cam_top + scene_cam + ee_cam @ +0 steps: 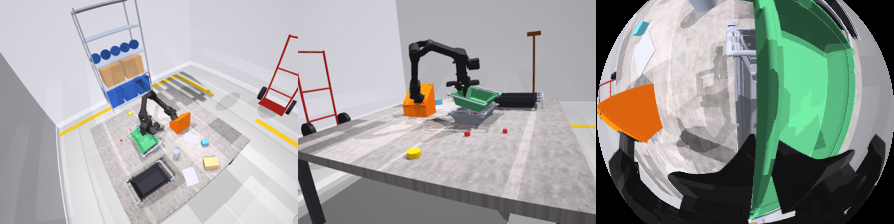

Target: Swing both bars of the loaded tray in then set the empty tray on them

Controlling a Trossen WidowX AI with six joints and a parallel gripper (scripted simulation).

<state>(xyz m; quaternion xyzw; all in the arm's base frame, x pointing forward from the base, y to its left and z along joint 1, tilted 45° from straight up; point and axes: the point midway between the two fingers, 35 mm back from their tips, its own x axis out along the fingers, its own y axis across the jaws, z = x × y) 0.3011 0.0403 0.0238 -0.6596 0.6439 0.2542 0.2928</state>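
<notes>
The green tray is 8 cm ahead of my gripper tip and 1 cm above it. From my gripper tip the other things lie so: yellow disc (53 cm to the right, 11 cm below, 1 cm ahead); blue cube (38 cm behind, 35 cm to the left, 9 cm below); grey cylinder (27 cm to the left, 9 cm behind, 8 cm below).
</notes>
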